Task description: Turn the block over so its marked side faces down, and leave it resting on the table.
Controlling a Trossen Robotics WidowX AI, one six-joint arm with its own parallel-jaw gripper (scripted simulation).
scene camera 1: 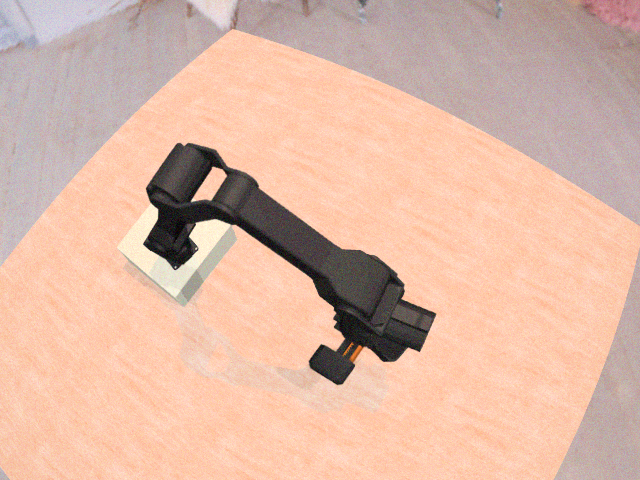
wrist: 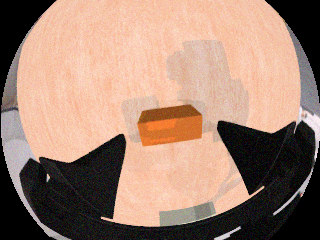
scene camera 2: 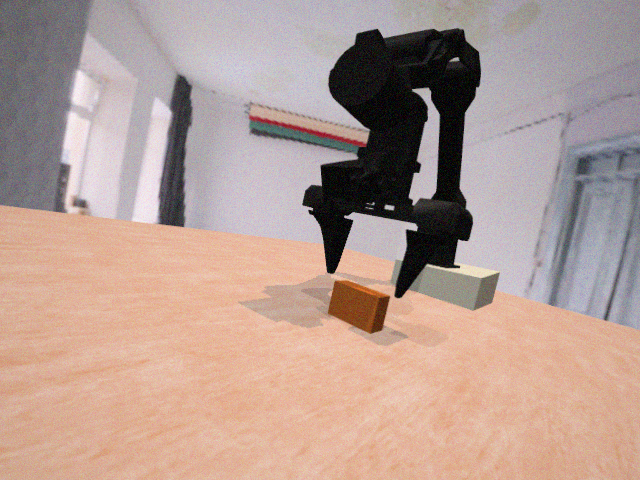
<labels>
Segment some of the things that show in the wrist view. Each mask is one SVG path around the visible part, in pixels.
My gripper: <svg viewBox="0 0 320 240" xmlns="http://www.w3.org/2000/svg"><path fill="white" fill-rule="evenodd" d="M315 131L303 120L297 123L297 127L296 121L291 121L287 127L272 133L217 120L217 132L223 139L221 141L231 153L249 196L257 189L264 188L235 208L209 219L188 224L136 227L101 219L107 217L113 220L113 208L119 188L117 185L127 147L124 133L113 136L113 139L105 141L99 148L85 153L83 157L71 163L63 163L39 156L37 163L29 157L19 173L20 184L25 199L31 205L33 213L39 217L40 223L67 239L213 240L240 227L239 231L231 233L223 240L269 240L299 204L301 196L297 195L287 207L273 216L273 212L283 207L295 195L311 173L316 155Z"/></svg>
An orange block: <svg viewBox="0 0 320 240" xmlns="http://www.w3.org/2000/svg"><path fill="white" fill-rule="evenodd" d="M203 115L197 112L192 105L172 105L172 107L144 109L141 112L139 121L137 121L141 143L143 143L143 147L151 147L151 145L180 143L180 141L199 139L203 135Z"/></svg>
</labels>
